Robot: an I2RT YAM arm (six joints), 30 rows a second.
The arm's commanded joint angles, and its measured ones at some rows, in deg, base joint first. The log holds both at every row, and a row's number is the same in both.
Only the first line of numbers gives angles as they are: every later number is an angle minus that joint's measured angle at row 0.
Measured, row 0: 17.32 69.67 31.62 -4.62 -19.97 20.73
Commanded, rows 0 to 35: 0.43 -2.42 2.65 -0.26 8.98 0.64; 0.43 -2.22 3.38 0.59 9.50 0.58; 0.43 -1.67 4.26 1.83 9.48 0.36; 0.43 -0.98 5.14 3.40 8.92 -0.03; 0.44 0.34 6.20 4.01 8.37 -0.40; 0.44 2.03 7.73 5.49 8.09 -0.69; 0.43 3.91 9.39 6.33 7.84 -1.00; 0.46 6.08 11.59 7.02 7.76 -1.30; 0.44 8.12 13.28 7.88 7.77 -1.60; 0.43 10.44 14.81 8.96 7.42 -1.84; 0.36 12.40 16.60 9.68 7.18 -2.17; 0.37 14.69 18.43 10.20 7.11 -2.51; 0.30 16.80 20.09 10.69 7.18 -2.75; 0.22 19.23 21.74 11.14 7.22 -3.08; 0.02 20.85 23.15 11.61 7.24 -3.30; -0.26 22.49 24.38 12.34 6.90 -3.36; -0.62 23.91 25.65 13.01 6.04 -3.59; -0.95 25.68 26.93 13.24 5.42 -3.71; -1.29 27.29 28.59 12.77 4.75 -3.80; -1.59 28.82 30.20 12.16 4.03 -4.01; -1.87 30.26 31.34 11.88 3.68 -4.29; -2.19 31.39 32.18 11.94 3.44 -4.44; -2.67 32.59 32.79 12.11 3.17 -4.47; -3.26 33.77 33.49 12.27 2.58 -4.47; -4.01 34.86 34.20 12.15 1.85 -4.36; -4.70 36.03 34.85 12.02 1.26 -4.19; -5.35 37.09 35.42 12.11 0.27 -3.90; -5.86 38.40 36.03 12.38 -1.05 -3.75; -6.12 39.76 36.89 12.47 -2.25 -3.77; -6.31 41.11 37.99 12.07 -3.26 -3.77; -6.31 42.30 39.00 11.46 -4.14 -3.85; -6.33 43.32 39.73 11.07 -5.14 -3.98; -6.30 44.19 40.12 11.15 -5.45 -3.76; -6.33 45.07 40.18 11.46 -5.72 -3.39; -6.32 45.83 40.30 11.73 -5.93 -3.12; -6.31 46.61 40.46 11.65 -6.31 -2.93
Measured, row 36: -6.71 43.80 38.70 10.99 -1.94 -3.23
